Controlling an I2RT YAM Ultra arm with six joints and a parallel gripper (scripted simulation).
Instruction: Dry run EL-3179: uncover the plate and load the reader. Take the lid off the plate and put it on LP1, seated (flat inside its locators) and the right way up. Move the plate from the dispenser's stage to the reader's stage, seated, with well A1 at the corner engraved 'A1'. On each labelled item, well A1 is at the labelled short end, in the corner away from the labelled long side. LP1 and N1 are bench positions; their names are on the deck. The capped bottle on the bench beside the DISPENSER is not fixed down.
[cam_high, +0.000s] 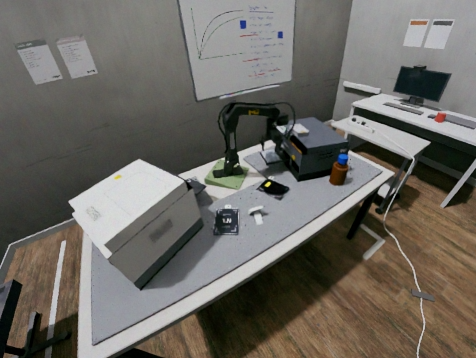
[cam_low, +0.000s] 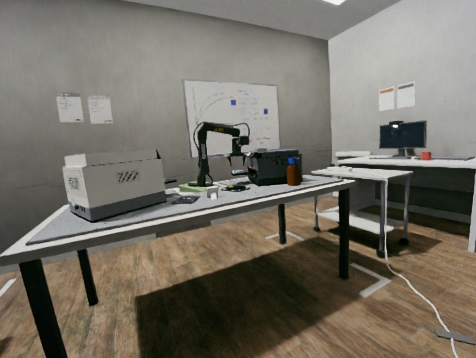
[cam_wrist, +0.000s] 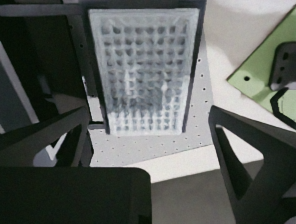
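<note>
Now: the plate 5 cm below my hand. Round my hand: black lid (21 cm ahead, 13 cm below, 8 cm to the right); then brown capped bottle (31 cm ahead, 30 cm to the left, 3 cm below).
</note>
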